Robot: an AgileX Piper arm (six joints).
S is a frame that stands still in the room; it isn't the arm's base.
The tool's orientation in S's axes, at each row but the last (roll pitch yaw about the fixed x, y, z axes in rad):
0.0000, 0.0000, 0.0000
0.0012, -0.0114, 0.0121
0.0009, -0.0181, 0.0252
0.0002, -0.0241, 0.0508
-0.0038, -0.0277, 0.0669
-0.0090, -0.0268, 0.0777
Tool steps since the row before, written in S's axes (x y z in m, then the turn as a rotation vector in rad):
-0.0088, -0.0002, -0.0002, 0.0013, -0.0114, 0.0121
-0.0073, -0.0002, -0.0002, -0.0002, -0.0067, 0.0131
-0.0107, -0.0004, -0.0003, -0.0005, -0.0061, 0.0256
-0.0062, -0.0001, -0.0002, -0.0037, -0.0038, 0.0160
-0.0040, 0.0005, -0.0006, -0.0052, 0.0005, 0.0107
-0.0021, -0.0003, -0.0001, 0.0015, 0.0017, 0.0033
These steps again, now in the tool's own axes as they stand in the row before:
-0.0088, -0.0002, -0.0002, 0.0013, -0.0114, 0.0121
-0.0073, -0.0001, -0.0001, -0.0001, -0.0067, 0.0131
-0.0107, -0.0001, -0.0001, -0.0002, -0.0061, 0.0256
-0.0062, 0.0002, -0.0001, -0.0035, -0.0036, 0.0161
-0.0040, 0.0008, -0.0005, -0.0049, 0.0008, 0.0108
-0.0021, -0.0001, 0.0000, 0.0017, 0.0015, 0.0033

